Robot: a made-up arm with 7 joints. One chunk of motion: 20 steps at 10 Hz.
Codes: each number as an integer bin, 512 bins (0 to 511) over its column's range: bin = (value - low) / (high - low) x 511, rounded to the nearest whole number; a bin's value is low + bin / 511 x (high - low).
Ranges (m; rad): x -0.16..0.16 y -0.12..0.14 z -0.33..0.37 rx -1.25..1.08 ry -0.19..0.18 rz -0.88..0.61
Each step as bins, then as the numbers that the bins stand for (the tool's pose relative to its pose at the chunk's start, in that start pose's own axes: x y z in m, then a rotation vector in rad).
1 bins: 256 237 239 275 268 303
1 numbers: 0.0003 0.0006 -0.0026 0.0039 0.0041 0.0035
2 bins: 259 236 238 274 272 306
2 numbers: 0.0022 0.0001 -0.0040 -0.0006 0.0069 0.0123
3 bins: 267 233 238 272 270 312
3 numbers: 0.0072 -0.0014 -0.0040 -0.0098 0.0055 0.0297
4 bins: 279 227 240 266 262 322
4 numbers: 0.0147 -0.0045 -0.0012 -0.0371 -0.0003 0.0589
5 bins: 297 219 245 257 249 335
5 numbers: 0.0260 -0.0086 0.0056 -0.0782 -0.0097 0.0968
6 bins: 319 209 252 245 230 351
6 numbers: 0.0398 -0.0137 0.0152 -0.1329 -0.0235 0.1435
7 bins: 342 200 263 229 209 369
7 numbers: 0.0542 -0.0182 0.0303 -0.2058 -0.0387 0.1959
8 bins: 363 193 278 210 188 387
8 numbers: 0.0673 -0.0218 0.0508 -0.2925 -0.0539 0.2484
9 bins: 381 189 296 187 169 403
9 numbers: 0.0786 -0.0238 0.0755 -0.3973 -0.0676 0.2951
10 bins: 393 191 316 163 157 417
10 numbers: 0.0861 -0.0228 0.1029 -0.5068 -0.0763 0.3359
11 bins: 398 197 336 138 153 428
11 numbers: 0.0892 -0.0198 0.1303 -0.6208 -0.0792 0.3680
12 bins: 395 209 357 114 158 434
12 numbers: 0.0874 -0.0137 0.1590 -0.7302 -0.0756 0.3855
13 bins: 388 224 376 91 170 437
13 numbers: 0.0830 -0.0060 0.1851 -0.8351 -0.0669 0.3942
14 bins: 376 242 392 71 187 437
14 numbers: 0.0755 0.0031 0.2070 -0.9263 -0.0546 0.3942
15 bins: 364 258 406 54 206 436
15 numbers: 0.0679 0.0113 0.2262 -1.0038 -0.0408 0.3913
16 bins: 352 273 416 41 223 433
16 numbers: 0.0604 0.0189 0.2399 -1.0631 -0.0285 0.3826
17 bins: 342 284 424 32 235 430
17 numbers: 0.0542 0.0245 0.2508 -1.1041 -0.0198 0.3738
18 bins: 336 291 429 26 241 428
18 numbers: 0.0504 0.0281 0.2577 -1.1314 -0.0155 0.3680
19 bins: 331 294 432 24 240 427
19 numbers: 0.0473 0.0296 0.2618 -1.1406 -0.0162 0.3651
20 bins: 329 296 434 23 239 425
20 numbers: 0.0460 0.0306 0.2645 -1.1451 -0.0169 0.3592
